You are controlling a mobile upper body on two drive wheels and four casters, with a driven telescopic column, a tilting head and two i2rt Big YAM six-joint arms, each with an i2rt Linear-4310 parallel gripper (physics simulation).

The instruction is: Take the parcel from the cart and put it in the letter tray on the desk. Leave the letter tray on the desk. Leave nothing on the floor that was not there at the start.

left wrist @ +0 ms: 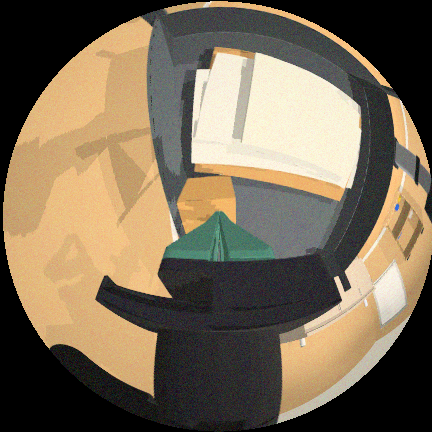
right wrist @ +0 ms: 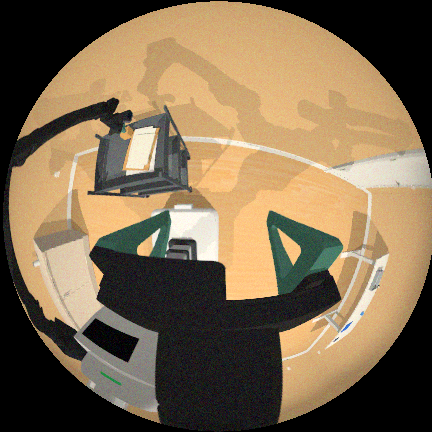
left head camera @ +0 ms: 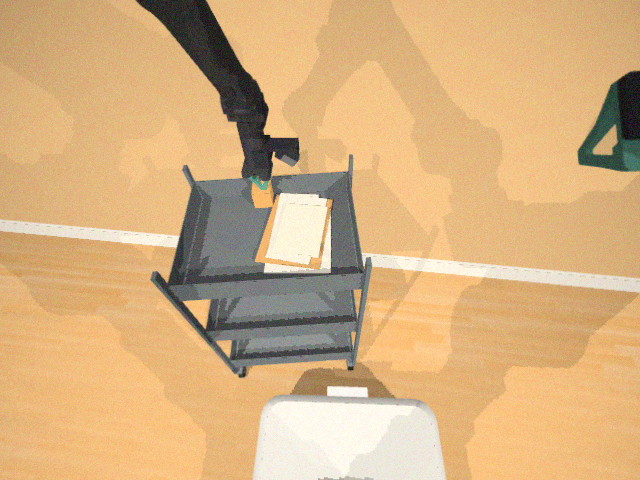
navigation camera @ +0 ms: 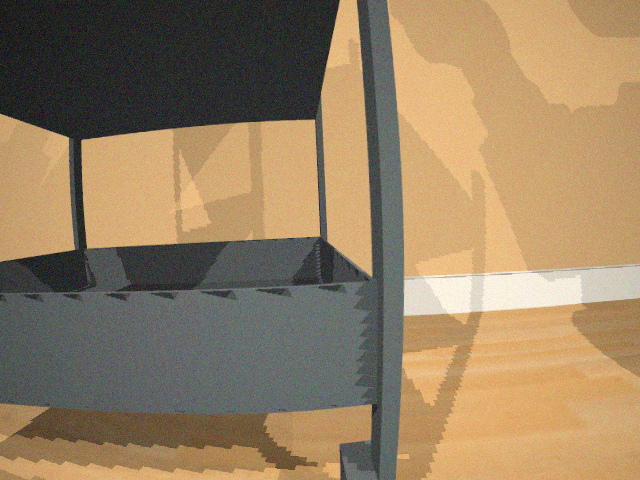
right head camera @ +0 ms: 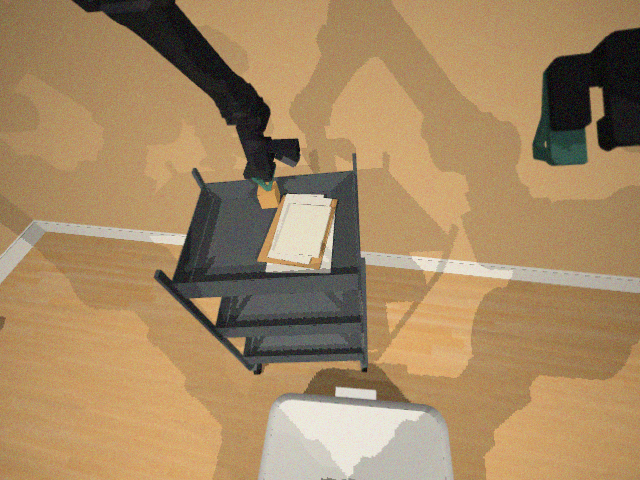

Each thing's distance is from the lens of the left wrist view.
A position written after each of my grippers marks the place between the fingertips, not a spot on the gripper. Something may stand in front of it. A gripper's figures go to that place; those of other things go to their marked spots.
my left gripper [left wrist: 218,216]: 0.13 m
brown parcel [left wrist: 200,196]: 0.13 m
grey three-shelf cart [left wrist: 294,222]: 0.24 m
beige cabinet [left wrist: 361,284]: 2.49 m
The marked spots on the grey three-shelf cart and the beige cabinet are 2.31 m apart.
